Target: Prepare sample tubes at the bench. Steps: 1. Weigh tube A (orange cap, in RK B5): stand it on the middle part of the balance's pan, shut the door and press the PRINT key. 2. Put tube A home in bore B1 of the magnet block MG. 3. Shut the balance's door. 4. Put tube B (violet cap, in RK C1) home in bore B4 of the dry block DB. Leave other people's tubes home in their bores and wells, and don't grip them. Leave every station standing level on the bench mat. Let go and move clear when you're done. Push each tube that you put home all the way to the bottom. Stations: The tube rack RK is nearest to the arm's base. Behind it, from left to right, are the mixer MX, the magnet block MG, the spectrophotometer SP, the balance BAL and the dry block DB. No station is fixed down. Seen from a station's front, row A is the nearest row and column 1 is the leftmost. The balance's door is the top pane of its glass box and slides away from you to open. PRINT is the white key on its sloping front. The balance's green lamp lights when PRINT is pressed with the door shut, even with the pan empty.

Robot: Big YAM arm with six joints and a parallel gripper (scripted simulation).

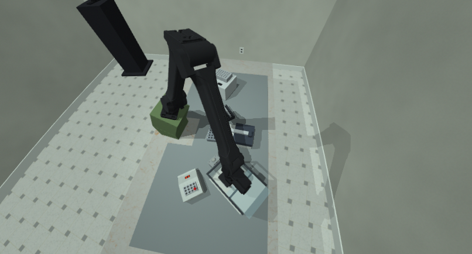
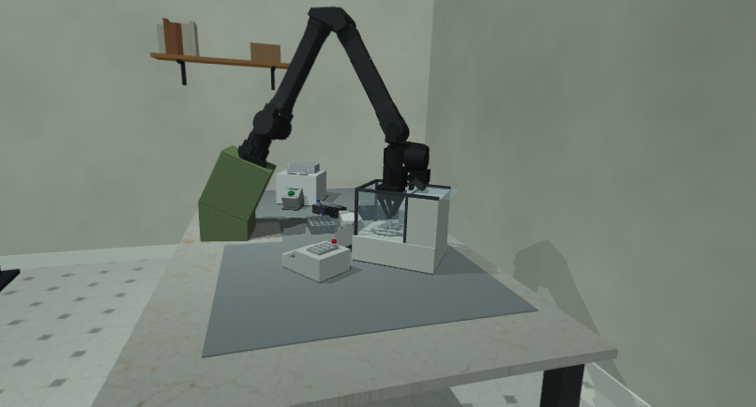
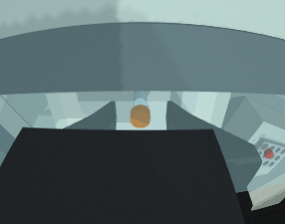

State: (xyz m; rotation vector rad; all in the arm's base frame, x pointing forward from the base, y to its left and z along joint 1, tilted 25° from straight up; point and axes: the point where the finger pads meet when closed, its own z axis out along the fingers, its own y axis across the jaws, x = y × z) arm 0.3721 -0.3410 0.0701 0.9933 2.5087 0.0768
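Right now the balance pan is 5 cm below my hand and 1 cm to the left of it. The rest, counted from my hand: balance door: 8 cm above, 6 cm to the right, 6 cm ahead; red-capped tube: 19 cm behind, 6 cm below, 5 cm to the right; dry block DB: 23 cm behind, 10 cm below, 3 cm to the right.
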